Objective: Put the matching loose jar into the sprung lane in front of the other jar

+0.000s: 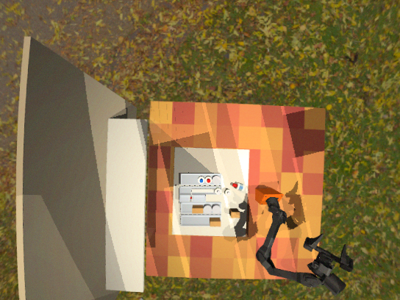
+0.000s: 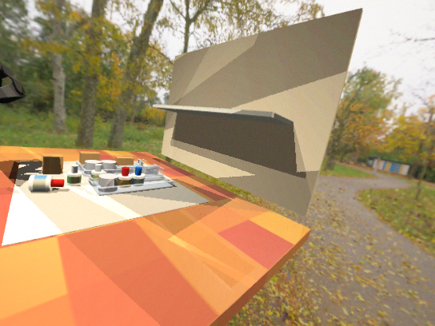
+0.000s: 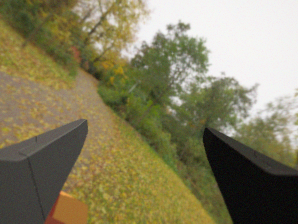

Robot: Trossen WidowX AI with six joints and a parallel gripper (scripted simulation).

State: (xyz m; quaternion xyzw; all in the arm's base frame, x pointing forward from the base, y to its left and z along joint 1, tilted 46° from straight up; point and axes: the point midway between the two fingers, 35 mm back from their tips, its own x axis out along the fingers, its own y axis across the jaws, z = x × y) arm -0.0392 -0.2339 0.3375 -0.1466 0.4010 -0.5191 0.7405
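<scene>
Now: gripper tip 53 cm short of the red-capped jar, 50 cm above it and 8 cm to the left of it. From my gripper tip the other things lie so: brown block: 51 cm below, 31 cm ahead, 12 cm to the left; blue-capped jar: 58 cm ahead, 50 cm below, 8 cm to the right; pusher plate: 55 cm ahead, 49 cm below, 3 cm to the left.
</scene>
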